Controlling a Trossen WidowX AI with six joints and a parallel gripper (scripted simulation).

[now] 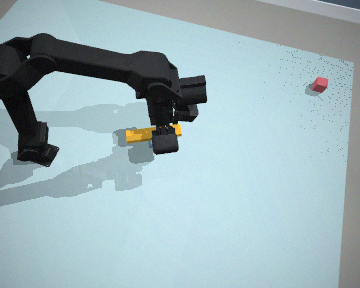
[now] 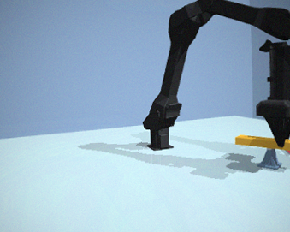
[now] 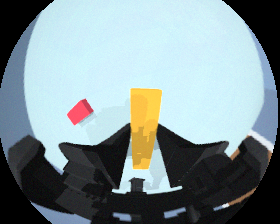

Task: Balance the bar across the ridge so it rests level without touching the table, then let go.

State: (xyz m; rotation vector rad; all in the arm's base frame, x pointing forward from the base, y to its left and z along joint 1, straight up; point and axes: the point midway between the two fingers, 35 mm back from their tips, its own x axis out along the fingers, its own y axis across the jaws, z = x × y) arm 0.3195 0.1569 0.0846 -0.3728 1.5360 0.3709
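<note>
Right now the orange bar is 2 cm behind my gripper tip and 1 cm to the right of it. From my gripper tip the other things lie so: ridge 2 cm behind, 1 cm to the right, 1 cm below; then flat red block 13 cm to the left, 7 cm behind, 4 cm below; then small red cube 42 cm ahead, 34 cm to the left, 3 cm below.
</note>
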